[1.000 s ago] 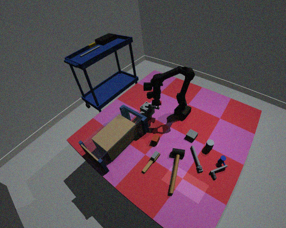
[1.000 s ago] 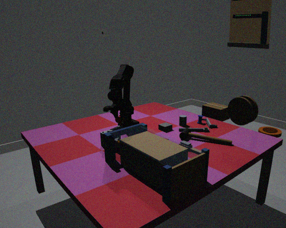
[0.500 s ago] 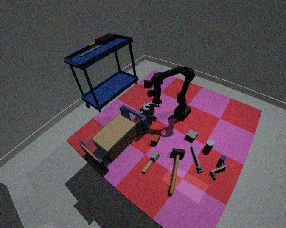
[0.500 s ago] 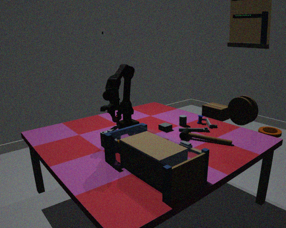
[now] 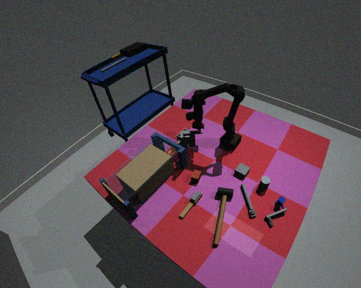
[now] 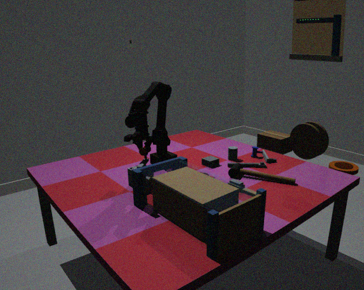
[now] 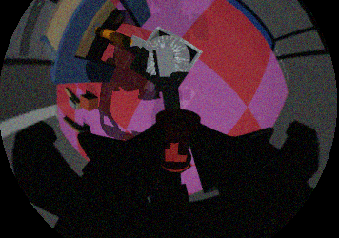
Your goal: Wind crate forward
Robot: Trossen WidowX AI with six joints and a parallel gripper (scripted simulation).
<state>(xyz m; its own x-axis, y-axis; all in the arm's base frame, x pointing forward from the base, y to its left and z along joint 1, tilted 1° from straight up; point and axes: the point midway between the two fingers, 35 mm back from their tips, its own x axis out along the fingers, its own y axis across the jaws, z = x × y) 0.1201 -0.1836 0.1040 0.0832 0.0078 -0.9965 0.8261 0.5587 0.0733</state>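
Now: the red-knobbed winch handle 2 cm ahead of my gripper tip, 2 cm to the right of it and 2 cm below it. Also, from my gripper tip: frame (22 cm ahead, 6 cm to the right, 2 cm below); then red knob (1 cm behind, 1 cm to the left, 1 cm above); then grey winch (5 cm ahead, 7 cm to the right, 9 cm below).
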